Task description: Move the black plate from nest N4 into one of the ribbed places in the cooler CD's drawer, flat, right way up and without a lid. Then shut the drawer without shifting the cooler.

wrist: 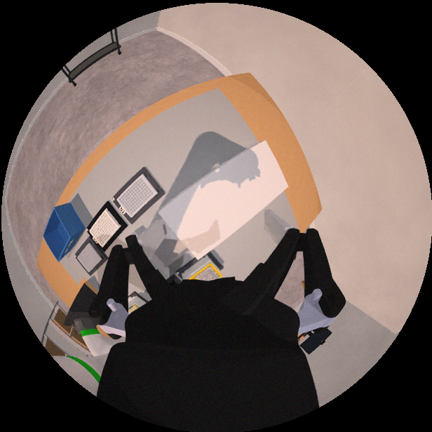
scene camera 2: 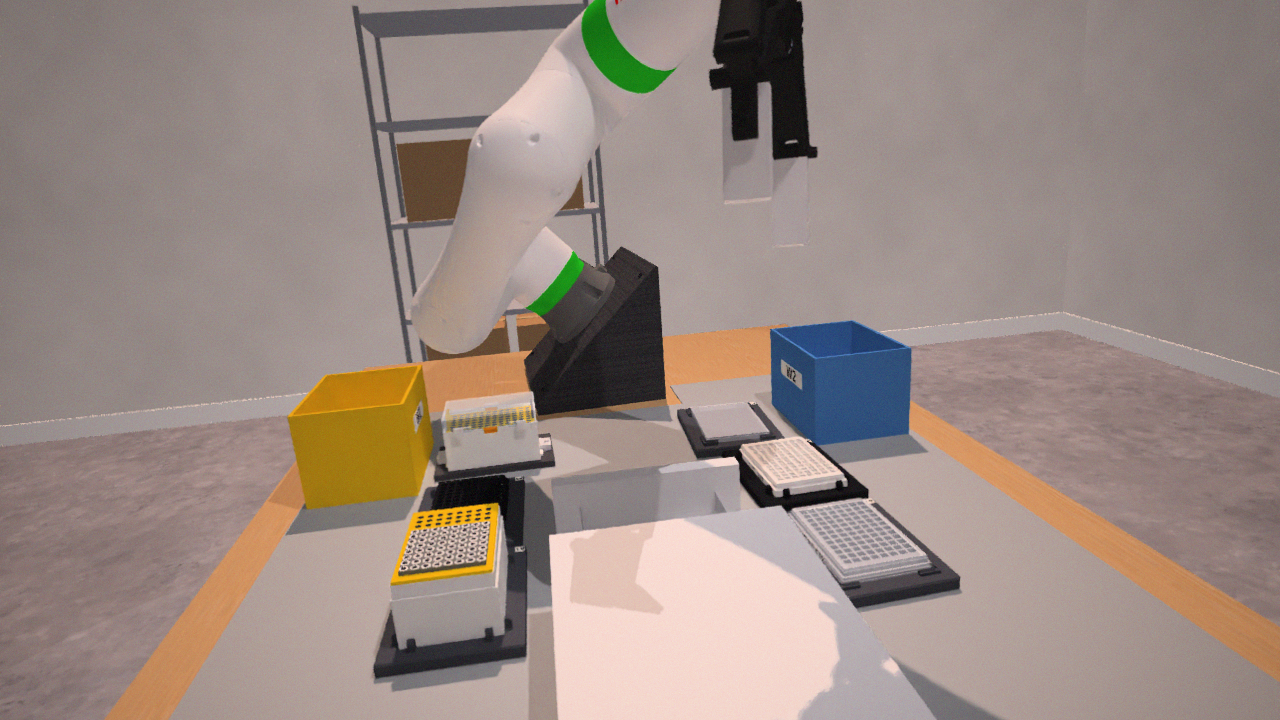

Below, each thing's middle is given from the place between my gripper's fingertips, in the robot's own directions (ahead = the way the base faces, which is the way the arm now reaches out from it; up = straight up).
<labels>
Now: hand 300 mm above the drawer (scene camera 2: 610, 499), 110 mm past it and 80 mm to the left of it. From my hand the other things lie so: black plate (scene camera 2: 450, 494) 320 mm below, 290 mm to the right, 270 mm behind; yellow-topped rack (scene camera 2: 449, 584) 290 mm below, 270 mm to the right, 100 mm behind; white plate (scene camera 2: 793, 463) 320 mm below, 320 mm behind, 80 mm to the left.
</labels>
